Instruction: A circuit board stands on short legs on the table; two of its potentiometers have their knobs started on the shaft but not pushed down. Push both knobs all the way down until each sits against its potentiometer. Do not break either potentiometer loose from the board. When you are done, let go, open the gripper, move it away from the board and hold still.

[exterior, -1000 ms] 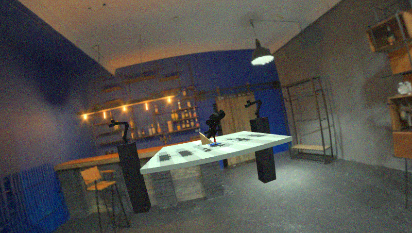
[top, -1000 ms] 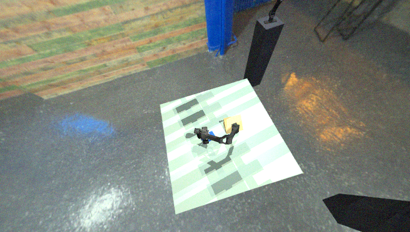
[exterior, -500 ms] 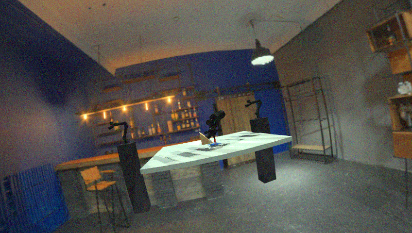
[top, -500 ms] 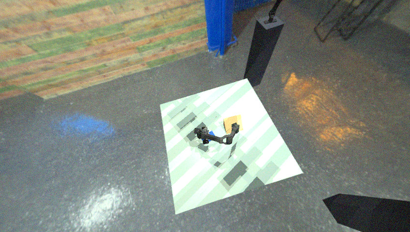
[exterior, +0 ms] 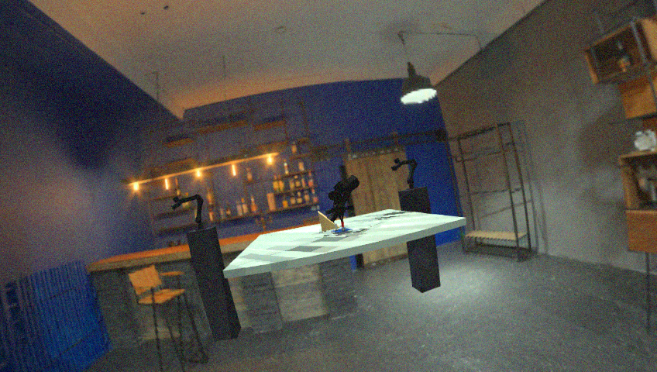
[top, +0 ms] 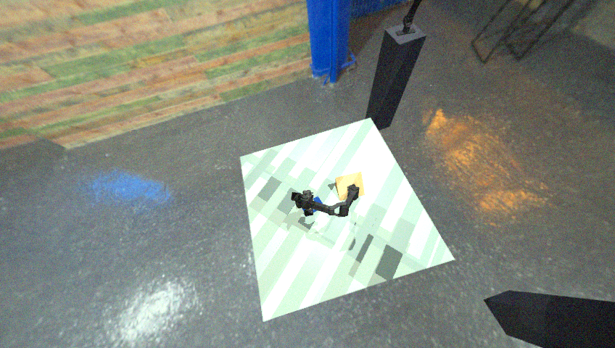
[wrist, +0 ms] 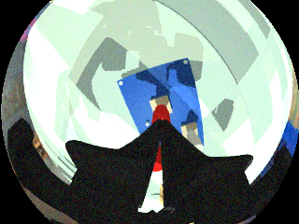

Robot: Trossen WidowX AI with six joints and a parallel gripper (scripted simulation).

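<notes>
Right now the potentiometer is 3 cm below my gripper tip.
</notes>
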